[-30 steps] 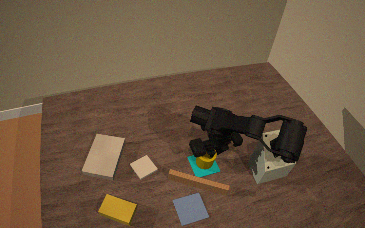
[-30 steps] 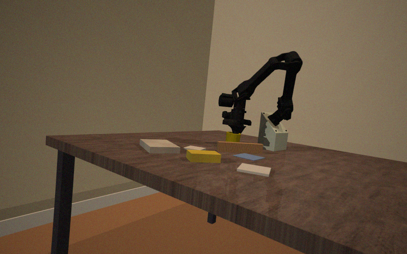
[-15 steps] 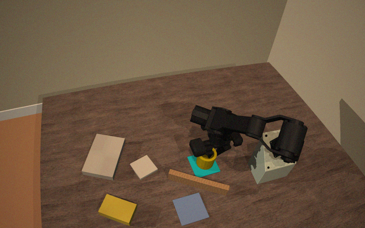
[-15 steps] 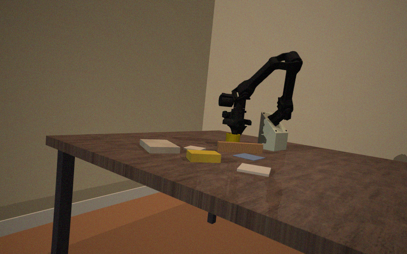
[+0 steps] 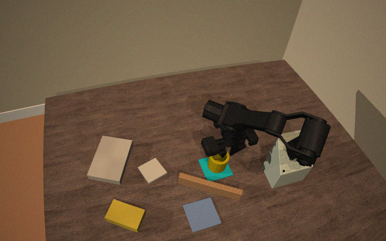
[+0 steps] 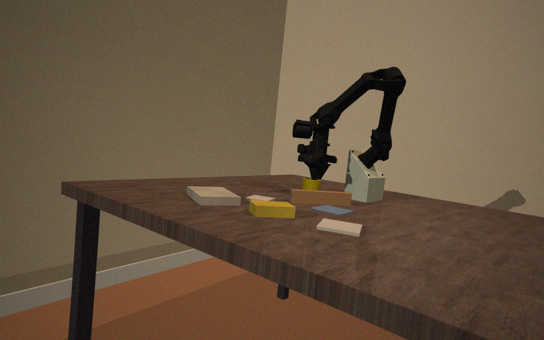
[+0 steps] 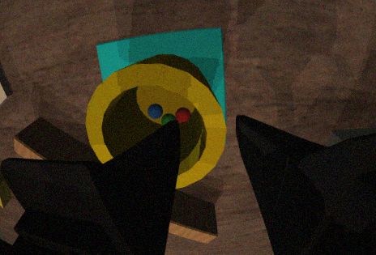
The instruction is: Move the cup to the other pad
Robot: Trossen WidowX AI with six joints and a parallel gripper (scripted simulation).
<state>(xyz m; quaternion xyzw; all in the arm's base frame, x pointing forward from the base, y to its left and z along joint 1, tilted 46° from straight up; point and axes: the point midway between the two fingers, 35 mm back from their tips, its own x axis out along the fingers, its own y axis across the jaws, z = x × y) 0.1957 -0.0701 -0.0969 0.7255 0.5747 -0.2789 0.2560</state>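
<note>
Right now the yellow cup is 3 cm below my gripper tip and 2 cm ahead of it. From my gripper tip the other things lie so: teal pad 7 cm below, 3 cm ahead; then blue pad 16 cm ahead, 14 cm to the left, 7 cm below; then wooden bar 9 cm ahead, 7 cm to the left, 5 cm below.
</note>
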